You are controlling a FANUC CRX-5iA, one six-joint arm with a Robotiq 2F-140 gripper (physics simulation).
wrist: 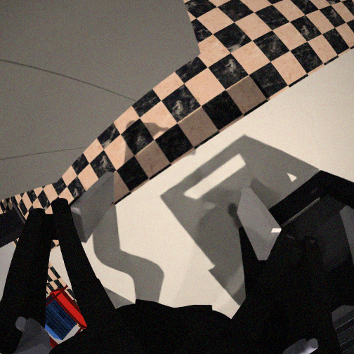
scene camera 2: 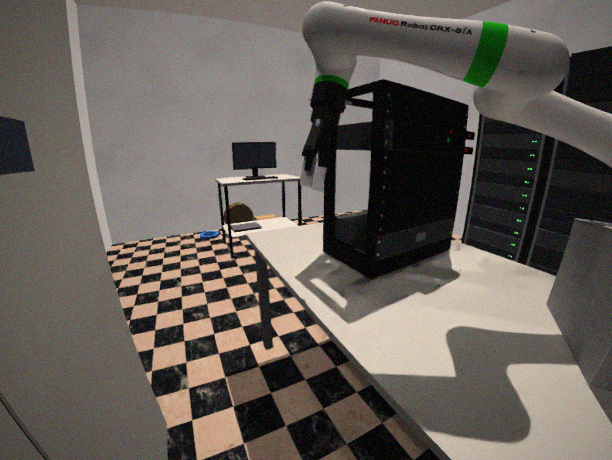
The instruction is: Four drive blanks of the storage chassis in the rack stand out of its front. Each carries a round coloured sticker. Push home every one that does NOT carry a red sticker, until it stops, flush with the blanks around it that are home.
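Places are measured from the arm's base along level axes (x ahead, y down, z left), in metres.
Pixels of known places: gripper, between the fingertips: (scene camera 2: 311, 188).
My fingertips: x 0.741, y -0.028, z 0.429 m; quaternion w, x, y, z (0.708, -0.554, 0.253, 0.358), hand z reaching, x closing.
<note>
Behind a point stands the place of what it marks.
The black rack (scene camera 2: 420, 185) {x 0.659, y -0.018, z 0.013 m} (wrist: 336, 182) stands on the white table. In the scene view its side panel faces the camera, and a dark unit (scene camera 2: 354, 136) {x 0.833, y -0.178, z 0.175 m} shows in its upper part through the open frame. Drive blanks and their round stickers cannot be made out in either view. My gripper (scene camera 2: 313, 172) (wrist: 177, 193) is open and empty, pointing down beside the rack's upper left part in the scene view. In the wrist view its two light pads stand wide apart, the right one overlapping the rack's edge.
Two small dark parts with red marks (scene camera 2: 469, 135) {x 0.587, y -0.205, z -0.202 m} (scene camera 2: 468, 150) {x 0.586, y -0.150, z -0.205 m} stick out at the rack's right edge. The white table (scene camera 2: 400, 320) {x 0.492, y 0.294, z 0.324 m} (wrist: 320, 115) carries shadows. A grey block (scene camera 2: 582, 295) {x 0.151, y 0.169, z 0.068 m} stands at right. A desk with a monitor (scene camera 2: 254, 156) stands behind. A red and blue object (wrist: 65, 312) shows lower left.
</note>
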